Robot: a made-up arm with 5 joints. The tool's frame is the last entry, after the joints. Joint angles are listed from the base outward.
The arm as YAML. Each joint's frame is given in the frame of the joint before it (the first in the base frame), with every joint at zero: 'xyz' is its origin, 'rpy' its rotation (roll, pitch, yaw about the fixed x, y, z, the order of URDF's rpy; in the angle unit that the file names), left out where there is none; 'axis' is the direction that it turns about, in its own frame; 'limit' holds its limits. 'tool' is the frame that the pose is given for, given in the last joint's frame.
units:
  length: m
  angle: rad
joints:
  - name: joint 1
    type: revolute
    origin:
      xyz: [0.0, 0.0, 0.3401]
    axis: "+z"
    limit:
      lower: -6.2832
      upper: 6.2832
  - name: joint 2
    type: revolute
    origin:
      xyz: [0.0, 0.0, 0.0]
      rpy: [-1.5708, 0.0, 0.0]
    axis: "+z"
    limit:
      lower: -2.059
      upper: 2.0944
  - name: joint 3
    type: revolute
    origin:
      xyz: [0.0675, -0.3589, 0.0]
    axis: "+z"
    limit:
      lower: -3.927
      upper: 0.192
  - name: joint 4
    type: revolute
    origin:
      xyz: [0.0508, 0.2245, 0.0]
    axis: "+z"
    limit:
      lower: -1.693
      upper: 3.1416
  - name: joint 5
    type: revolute
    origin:
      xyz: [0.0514, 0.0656, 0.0]
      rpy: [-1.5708, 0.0, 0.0]
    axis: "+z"
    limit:
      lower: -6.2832
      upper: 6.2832
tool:
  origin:
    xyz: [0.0, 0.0, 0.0]
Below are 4 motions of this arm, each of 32 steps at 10 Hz.
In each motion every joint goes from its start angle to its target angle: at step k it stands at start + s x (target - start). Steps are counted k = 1, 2, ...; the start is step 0. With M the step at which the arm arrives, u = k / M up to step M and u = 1 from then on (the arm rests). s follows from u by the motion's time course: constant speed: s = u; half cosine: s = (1 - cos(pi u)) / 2; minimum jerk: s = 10 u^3 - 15 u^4 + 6 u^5.
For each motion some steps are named. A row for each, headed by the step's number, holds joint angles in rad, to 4 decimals.
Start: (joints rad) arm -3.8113 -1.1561 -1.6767 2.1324 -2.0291
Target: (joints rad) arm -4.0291 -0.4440 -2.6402 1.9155 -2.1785
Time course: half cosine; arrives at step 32
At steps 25, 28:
25: -4.0044 -0.5248 -2.5308 1.9401 -2.1615
28: -4.0208 -0.4711 -2.6035 1.9238 -2.1728

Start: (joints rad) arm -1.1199 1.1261 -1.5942 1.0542 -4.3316
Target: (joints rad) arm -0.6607 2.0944 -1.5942 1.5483 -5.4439
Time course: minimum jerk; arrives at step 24
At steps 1, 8, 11, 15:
1: -1.1196 1.1268 -1.5942 1.0545 -4.3324
8: -1.0235 1.3293 -1.5942 1.1579 -4.5650
11: -0.9260 1.5350 -1.5942 1.2628 -4.8013
15: -0.7871 1.8279 -1.5942 1.4123 -5.1378

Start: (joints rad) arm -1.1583 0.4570 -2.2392 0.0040 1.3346
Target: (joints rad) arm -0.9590 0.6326 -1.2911 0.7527 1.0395
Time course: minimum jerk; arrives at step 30
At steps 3, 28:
3: -1.1566 0.4585 -2.2311 0.0104 1.3321
28: -0.9595 0.6321 -1.2936 0.7507 1.0403

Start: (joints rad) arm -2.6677 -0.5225 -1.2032 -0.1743 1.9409
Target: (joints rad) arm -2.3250 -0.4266 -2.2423 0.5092 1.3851
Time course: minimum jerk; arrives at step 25
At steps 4, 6, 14, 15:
4: -2.6568 -0.5195 -1.2362 -0.1526 1.9232
6: -2.6357 -0.5136 -1.3001 -0.1106 1.8891
14: -2.4582 -0.4639 -1.8385 0.2436 1.6011
15: -2.4338 -0.4570 -1.9124 0.2922 1.5615

